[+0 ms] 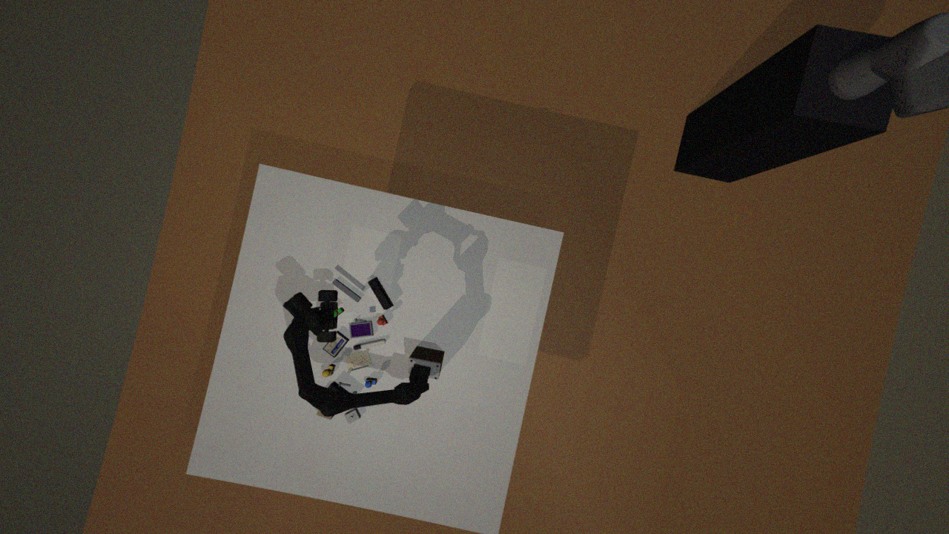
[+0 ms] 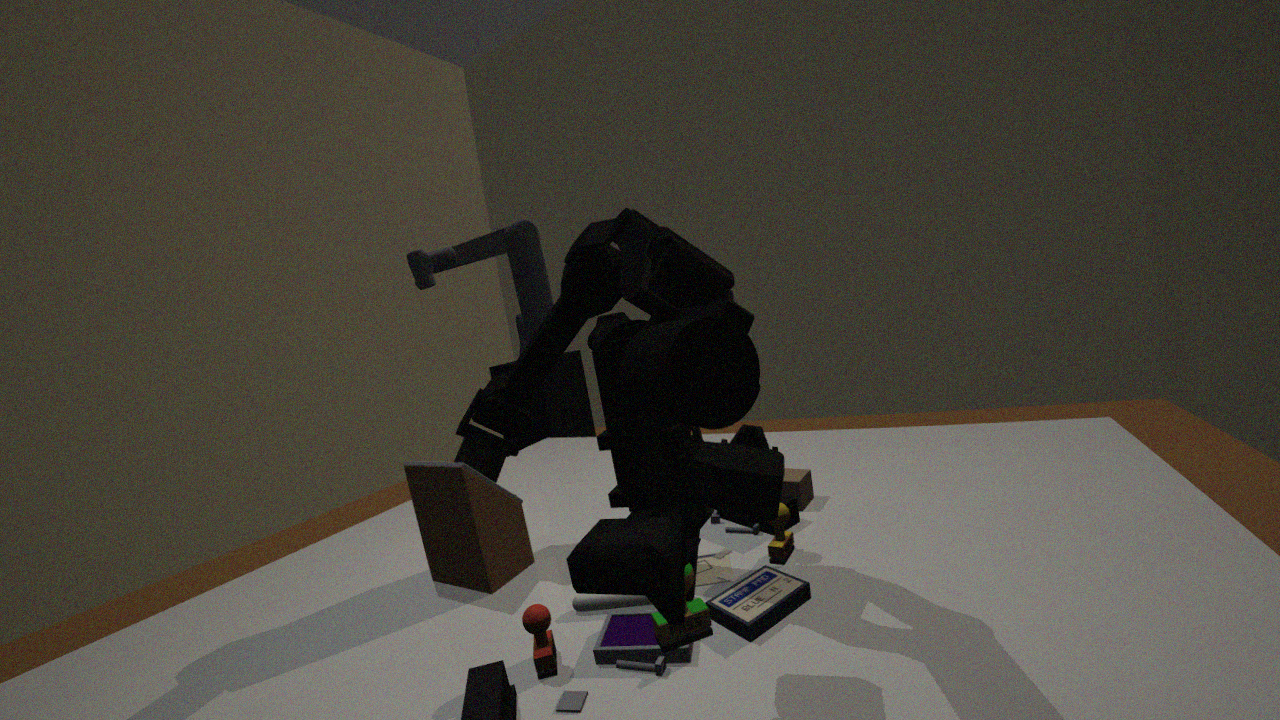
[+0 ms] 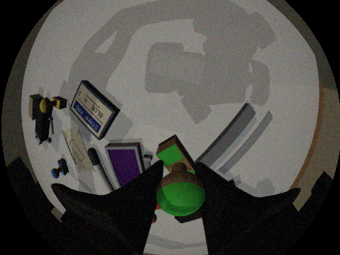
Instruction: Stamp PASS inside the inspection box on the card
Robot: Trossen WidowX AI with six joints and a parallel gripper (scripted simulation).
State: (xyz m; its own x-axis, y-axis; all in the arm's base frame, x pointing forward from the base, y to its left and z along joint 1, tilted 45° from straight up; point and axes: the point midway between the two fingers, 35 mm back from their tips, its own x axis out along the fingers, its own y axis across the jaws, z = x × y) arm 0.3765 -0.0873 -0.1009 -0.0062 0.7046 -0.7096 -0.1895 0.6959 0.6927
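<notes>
The purple ink pad lies 80 mm behind my gripper tip, 70 mm to the left of it and 90 mm below it. From my gripper tip the other things lie so: blue-labelled stamp pad box 150 mm to the left, 80 mm below; then green-knobbed PASS stamp right at my gripper tip; then red stamp 160 mm behind, 10 mm to the left, 70 mm below.
</notes>
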